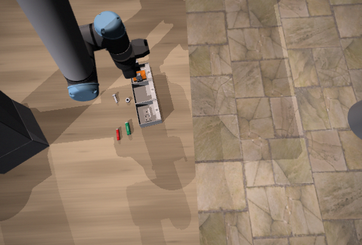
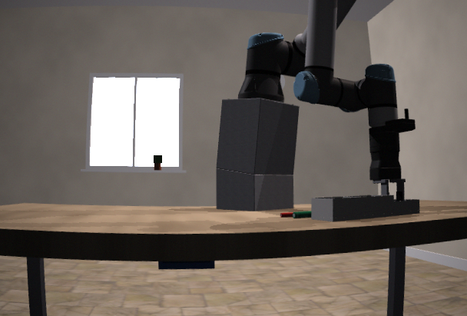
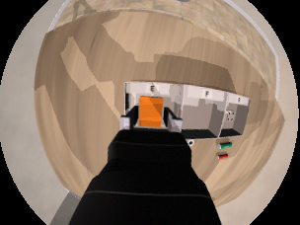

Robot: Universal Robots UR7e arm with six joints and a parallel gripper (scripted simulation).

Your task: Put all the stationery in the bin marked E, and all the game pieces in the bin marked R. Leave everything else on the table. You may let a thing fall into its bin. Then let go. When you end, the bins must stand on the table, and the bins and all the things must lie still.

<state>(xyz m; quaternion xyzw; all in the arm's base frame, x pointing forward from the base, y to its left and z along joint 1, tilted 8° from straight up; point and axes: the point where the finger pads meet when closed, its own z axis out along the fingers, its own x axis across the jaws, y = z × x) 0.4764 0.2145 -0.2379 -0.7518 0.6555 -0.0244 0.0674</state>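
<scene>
My gripper is now 20 mm above the orange eraser. Round my hand: bolt: 100 mm behind, 80 mm to the right, 30 mm below; then tray: 80 mm to the right, 20 mm ahead, 10 mm below; then nut: 100 mm to the right, 50 mm behind, 30 mm below.
</scene>
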